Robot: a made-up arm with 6 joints. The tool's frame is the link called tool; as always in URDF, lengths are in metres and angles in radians.
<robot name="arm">
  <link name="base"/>
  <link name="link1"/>
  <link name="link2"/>
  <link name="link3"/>
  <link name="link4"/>
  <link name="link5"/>
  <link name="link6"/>
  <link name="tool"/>
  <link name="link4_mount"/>
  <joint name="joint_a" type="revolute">
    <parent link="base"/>
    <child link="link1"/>
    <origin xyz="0 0 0.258"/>
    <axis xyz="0 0 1"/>
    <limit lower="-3.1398" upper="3.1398" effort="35" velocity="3.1"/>
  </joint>
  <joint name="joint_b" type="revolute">
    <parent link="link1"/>
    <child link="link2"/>
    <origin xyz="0 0 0"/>
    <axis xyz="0 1 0"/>
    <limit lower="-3.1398" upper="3.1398" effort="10" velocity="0.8"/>
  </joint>
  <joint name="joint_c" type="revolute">
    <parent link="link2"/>
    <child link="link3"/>
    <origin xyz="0 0 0.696"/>
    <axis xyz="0 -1 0"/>
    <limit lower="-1.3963" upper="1.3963" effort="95" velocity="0.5"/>
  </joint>
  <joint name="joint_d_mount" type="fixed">
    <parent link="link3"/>
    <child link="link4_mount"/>
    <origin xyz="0 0 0"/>
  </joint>
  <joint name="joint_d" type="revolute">
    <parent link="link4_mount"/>
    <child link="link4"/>
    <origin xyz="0 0 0"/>
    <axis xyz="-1 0 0"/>
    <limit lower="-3.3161" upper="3.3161" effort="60" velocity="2.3"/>
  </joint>
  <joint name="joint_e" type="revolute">
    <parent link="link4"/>
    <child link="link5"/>
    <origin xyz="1.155 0 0"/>
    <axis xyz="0 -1 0"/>
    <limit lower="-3.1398" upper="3.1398" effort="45" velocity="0.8"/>
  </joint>
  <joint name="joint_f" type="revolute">
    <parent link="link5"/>
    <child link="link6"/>
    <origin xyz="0 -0.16 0"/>
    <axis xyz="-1 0 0"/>
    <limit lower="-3.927" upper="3.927" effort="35" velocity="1.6"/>
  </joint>
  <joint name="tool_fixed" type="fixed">
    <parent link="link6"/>
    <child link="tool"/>
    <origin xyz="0 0 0"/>
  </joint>
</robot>
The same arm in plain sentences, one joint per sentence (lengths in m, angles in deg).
The arm has six revolute joints in a row. What follows holds with every joint at zero, and every direction is one of the base frame's. The first joint lies 0.2580 m along +z from the base frame's origin and turns about +z, from -179.90 to 179.90 deg. The second joint lies at the same point as the first joint and turns about +y, from -179.90 to 179.90 deg. The third joint lies 0.6960 m along +z from the second joint and turns about -y, from -80.00 to 80.00 deg. The fourth joint lies at the same point as the third joint and turns about -x, from -190.00 to 190.00 deg. The fifth joint lies 1.1550 m along +x from the fourth joint and turns about -y, from -179.90 to 179.90 deg. The sixth joint lies 0.1600 m along -y from the fifth joint and turns about -x, from -225.00 to 225.00 deg. The tool frame, which is the frame that the pose is given for, lies at the same point as the sixth joint; its axes are parallel to the base frame's.
